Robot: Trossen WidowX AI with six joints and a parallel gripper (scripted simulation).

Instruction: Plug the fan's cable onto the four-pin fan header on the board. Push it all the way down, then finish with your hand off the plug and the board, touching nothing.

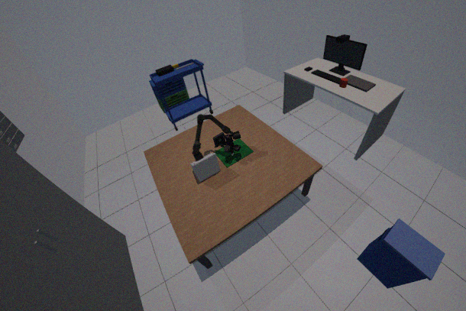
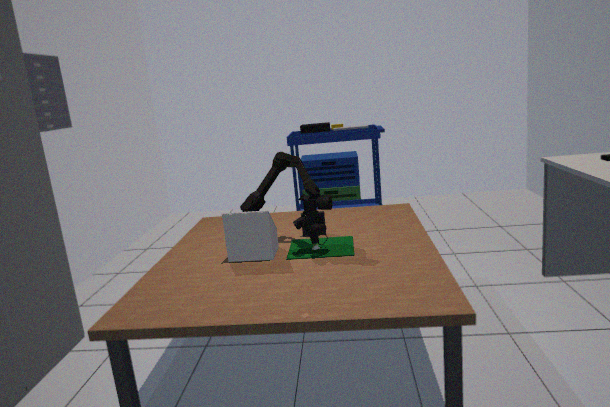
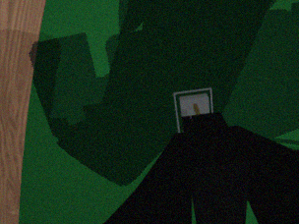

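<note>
Now: gripper tip 10 mm short of the fan plug and 10 mm below it. The rest, counted from my gripper tip: green board 30 mm ahead, 20 mm to the left, 60 mm below; black fan 10 mm ahead, 200 mm to the left, 20 mm above; four-pin fan header 10 mm ahead, 40 mm below.
</note>
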